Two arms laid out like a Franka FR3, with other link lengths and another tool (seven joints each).
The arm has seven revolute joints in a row. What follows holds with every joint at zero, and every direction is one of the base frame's. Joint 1 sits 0.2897 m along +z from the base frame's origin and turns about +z. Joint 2 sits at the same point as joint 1 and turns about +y. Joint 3 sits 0.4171 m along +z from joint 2 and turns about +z. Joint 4 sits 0.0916 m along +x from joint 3 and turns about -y. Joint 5 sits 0.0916 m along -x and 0.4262 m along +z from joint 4 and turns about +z. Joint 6 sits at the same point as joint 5 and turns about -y. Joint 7 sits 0.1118 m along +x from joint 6 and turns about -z. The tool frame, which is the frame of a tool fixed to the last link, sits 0.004 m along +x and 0.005 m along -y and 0.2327 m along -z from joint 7; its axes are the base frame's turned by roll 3.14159, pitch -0.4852 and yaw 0.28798 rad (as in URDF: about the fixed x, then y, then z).
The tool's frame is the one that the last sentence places.
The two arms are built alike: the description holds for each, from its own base.
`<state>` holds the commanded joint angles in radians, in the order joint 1, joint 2, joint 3, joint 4, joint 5, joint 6, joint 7, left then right.
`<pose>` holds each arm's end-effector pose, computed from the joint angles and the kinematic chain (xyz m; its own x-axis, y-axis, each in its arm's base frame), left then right.
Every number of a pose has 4 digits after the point.
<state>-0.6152 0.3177 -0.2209 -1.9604 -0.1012 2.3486 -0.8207 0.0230 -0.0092 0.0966 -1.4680 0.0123 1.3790 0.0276</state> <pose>0.4897 -0.5494 0.2326 0.8501 0.3718 0.3729 0.3500 -0.9280 0.1273 0.5938 0.0696 0.6050 0.8558 0.3289 0.3993 0.3713 -0.9280 -0.0315</pose>
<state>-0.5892 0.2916 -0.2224 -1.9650 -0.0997 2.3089 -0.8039 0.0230 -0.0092 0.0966 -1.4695 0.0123 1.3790 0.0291</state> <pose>0.4956 -0.5312 0.2437 0.8525 0.3672 0.3721 0.3519 -0.9294 0.1109 0.5936 0.0696 0.6043 0.8569 0.3277 0.3979 0.3699 -0.9285 -0.0318</pose>
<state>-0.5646 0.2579 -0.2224 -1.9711 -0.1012 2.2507 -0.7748 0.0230 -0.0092 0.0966 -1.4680 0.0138 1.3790 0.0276</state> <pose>0.4967 -0.5102 0.2568 0.8626 0.3491 0.3660 0.3426 -0.9356 0.0851 0.5937 0.0700 0.6050 0.8558 0.3285 0.3996 0.3715 -0.9279 -0.0329</pose>
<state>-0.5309 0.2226 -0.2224 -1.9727 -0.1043 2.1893 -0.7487 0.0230 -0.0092 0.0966 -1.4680 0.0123 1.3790 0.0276</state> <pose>0.5019 -0.4853 0.2730 0.8681 0.3437 0.3581 0.3450 -0.9365 0.0624 0.5938 0.0696 0.6050 0.8558 0.3289 0.3993 0.3713 -0.9280 -0.0315</pose>
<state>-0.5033 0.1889 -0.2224 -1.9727 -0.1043 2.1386 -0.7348 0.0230 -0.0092 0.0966 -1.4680 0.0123 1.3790 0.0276</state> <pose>0.5054 -0.4648 0.2899 0.8687 0.3451 0.3552 0.3522 -0.9347 0.0468 0.5938 0.0696 0.6050 0.8558 0.3289 0.3993 0.3713 -0.9280 -0.0315</pose>
